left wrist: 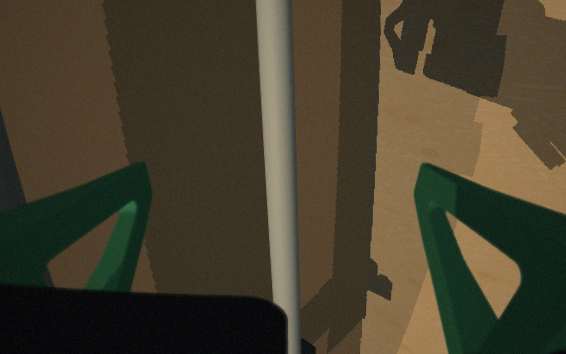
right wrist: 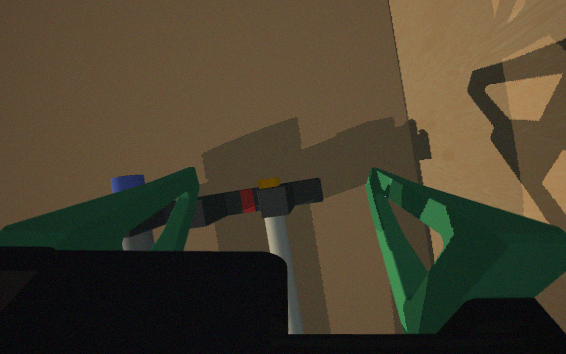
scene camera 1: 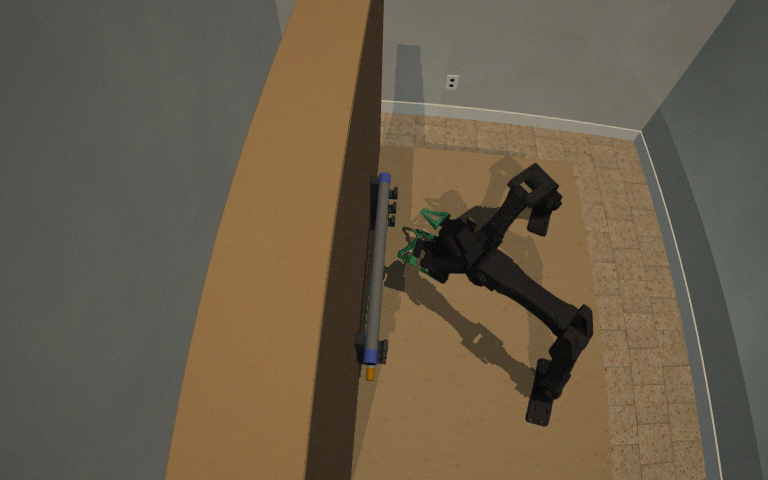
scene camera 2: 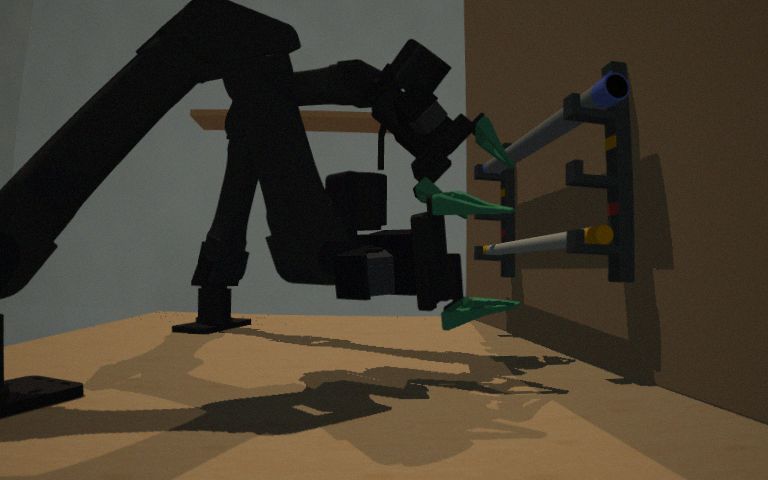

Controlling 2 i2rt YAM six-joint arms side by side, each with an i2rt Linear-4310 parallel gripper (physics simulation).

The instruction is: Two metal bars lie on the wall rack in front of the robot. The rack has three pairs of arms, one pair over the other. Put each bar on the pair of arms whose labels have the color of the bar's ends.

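The blue-ended bar lies on the rack's top arms. The thinner yellow-ended bar lies on its bottom arms. The rack has a yellow label between top and middle arms and a red label between middle and bottom arms. The middle arms hold no bar. My left gripper is open and empty; a pale bar stretch lies beyond its fingers. My right gripper is open and empty, off the rack.
The rack hangs on a brown upright panel. The two grippers are close together in front of it, the left above the right in scene camera 2. A wooden table top lies below. A wooden shelf shows behind the arms.
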